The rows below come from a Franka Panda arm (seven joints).
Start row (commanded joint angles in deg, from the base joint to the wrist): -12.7, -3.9, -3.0, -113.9, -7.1, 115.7, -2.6
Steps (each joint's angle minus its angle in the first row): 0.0, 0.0, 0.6, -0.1, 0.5, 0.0, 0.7; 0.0, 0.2, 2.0, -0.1, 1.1, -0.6, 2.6; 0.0, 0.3, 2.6, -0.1, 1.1, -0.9, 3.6; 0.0, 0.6, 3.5, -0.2, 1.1, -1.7, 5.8; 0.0, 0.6, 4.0, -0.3, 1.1, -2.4, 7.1; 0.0, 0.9, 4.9, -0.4, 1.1, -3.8, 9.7; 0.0, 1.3, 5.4, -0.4, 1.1, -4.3, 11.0; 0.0, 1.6, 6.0, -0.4, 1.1, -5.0, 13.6; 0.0, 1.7, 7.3, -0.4, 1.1, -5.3, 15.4; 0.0, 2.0, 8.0, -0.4, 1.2, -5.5, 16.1; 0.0, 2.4, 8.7, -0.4, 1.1, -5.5, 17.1; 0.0, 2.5, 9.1, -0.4, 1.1, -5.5, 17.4; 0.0, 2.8, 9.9, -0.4, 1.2, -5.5, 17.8; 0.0, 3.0, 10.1, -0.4, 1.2, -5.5, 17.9; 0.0, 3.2, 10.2, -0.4, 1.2, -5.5, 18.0; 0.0, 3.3, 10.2, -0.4, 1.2, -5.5, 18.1
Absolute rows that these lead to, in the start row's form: -12.7, -3.9, -2.4, -114.0, -6.6, 115.7, -1.9; -12.7, -3.7, -1.0, -114.0, -6.0, 115.1, 0.0; -12.7, -3.6, -0.4, -114.0, -6.0, 114.8, 1.0; -12.7, -3.3, 0.5, -114.1, -6.0, 114.0, 3.2; -12.7, -3.3, 1.0, -114.2, -6.0, 113.3, 4.5; -12.7, -3.0, 1.9, -114.3, -6.0, 111.9, 7.1; -12.7, -2.6, 2.4, -114.3, -6.0, 111.4, 8.4; -12.7, -2.3, 3.0, -114.3, -6.0, 110.7, 11.0; -12.7, -2.2, 4.3, -114.3, -6.0, 110.4, 12.8; -12.7, -1.9, 5.0, -114.3, -5.9, 110.2, 13.5; -12.7, -1.5, 5.7, -114.3, -6.0, 110.2, 14.5; -12.7, -1.4, 6.1, -114.3, -6.0, 110.2, 14.8; -12.7, -1.1, 6.9, -114.3, -5.9, 110.2, 15.2; -12.7, -0.9, 7.1, -114.3, -5.9, 110.2, 15.3; -12.7, -0.7, 7.2, -114.3, -5.9, 110.2, 15.4; -12.7, -0.6, 7.2, -114.3, -5.9, 110.2, 15.5
